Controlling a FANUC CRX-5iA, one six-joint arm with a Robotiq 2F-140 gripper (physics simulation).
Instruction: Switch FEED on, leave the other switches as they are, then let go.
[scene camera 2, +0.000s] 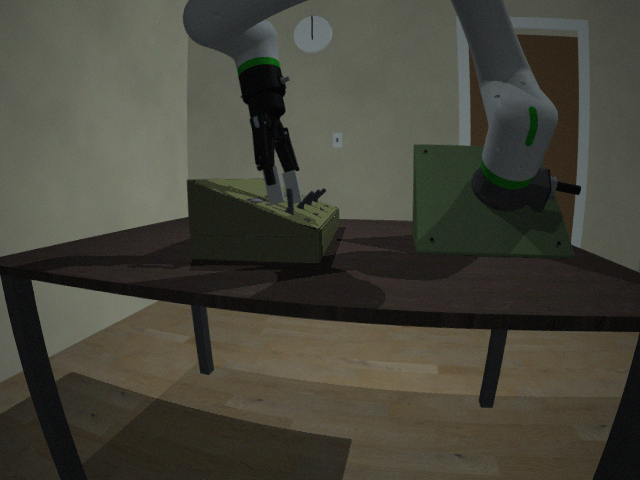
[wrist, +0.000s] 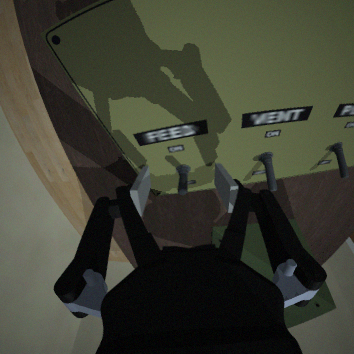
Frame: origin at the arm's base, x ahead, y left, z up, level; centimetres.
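Seen in the pictures: gripper, fingertip midpoint: (scene camera 2: 287, 203) (wrist: 181, 174); arm's base, link origin: (scene camera 2: 501, 188).
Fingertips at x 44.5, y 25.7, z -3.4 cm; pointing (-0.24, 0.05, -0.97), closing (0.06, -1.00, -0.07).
Note:
Offsets run from my fingertips to a thing's top centre. Level surfaces: height alone.
The sloped green-yellow switch panel (scene camera 2: 253, 235) (wrist: 285, 60) stands on the table. The FEED lever @[dx -0.6, dy -0.1, dz +3.0 cm] (scene camera 2: 290, 201) (wrist: 183, 179) is nearly upright in the scene view, while the levers behind it lean toward the panel's low edge. In the wrist view it stands below the FEED label @[dx +6.1, dy +1.5, dz +1.0 cm] (wrist: 171, 132) and its ON mark. The VENT lever @[dx +0.9, dy -12.1, dz +2.0 cm] (wrist: 270, 172) and a third lever @[dx +3.7, dy -23.8, dz +2.0 cm] (wrist: 341, 160) lean toward the low edge. My gripper (scene camera 2: 285, 199) (wrist: 181, 174) is open at the FEED lever. Its fingers are on either side of that lever, with gaps between, and hold nothing.
The VENT lever is to the right of my right finger in the wrist view. A green board (scene camera 2: 439, 206) (wrist: 250, 240) stands on the dark table @[dz -10.7 cm] (scene camera 2: 155, 281). Another arm part (scene camera 2: 516, 139) with a dark end hangs in front of that board. Arm shadows fall across the panel.

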